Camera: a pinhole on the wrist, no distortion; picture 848 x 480 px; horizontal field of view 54.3 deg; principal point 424.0 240.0 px. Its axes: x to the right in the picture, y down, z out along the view. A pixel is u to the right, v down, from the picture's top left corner.
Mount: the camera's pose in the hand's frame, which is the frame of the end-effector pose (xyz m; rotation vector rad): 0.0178 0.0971 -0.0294 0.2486 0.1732 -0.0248
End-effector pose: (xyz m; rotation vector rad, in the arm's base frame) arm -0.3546 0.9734 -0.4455 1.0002 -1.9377 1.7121
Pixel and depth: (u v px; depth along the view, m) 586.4 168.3 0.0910
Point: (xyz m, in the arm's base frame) -0.4270 0.9103 -0.4685
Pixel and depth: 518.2 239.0 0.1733
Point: -0.4145 0.8287 -0.4642
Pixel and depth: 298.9 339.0 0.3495
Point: -0.3513 0.6551 -0.5272
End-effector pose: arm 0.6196 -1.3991 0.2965 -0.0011 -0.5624 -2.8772
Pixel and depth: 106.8 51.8 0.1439
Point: 0.6351 -1.3826 0.4087
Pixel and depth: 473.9 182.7 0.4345
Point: 0.4844 -1.2478 0.6328
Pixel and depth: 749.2 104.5 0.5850
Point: 0.2419 -1.1671 0.6896
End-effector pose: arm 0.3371 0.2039 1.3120 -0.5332 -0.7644 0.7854
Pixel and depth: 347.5 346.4 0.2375
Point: 0.1644 0.3047 1.4097
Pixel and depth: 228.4 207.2 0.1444
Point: 0.2297 0.2605 1.3471
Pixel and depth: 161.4 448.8 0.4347
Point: -0.0602 0.2940 1.4995
